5 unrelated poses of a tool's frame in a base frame.
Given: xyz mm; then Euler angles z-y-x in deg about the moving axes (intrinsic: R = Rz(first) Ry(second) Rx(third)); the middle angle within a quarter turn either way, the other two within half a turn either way.
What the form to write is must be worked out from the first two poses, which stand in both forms.
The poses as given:
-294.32, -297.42, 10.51, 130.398, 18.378, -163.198
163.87, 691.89, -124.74, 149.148, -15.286, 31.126
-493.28, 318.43, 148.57, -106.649, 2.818, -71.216
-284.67, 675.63, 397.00, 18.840, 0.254, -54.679
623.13, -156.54, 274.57, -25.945, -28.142, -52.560
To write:
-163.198, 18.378, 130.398, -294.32, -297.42, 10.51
31.126, -15.286, 149.148, 163.87, 691.89, -124.74
-71.216, 2.818, -106.649, -493.28, 318.43, 148.57
-54.679, 0.254, 18.840, -284.67, 675.63, 397.00
-52.560, -28.142, -25.945, 623.13, -156.54, 274.57

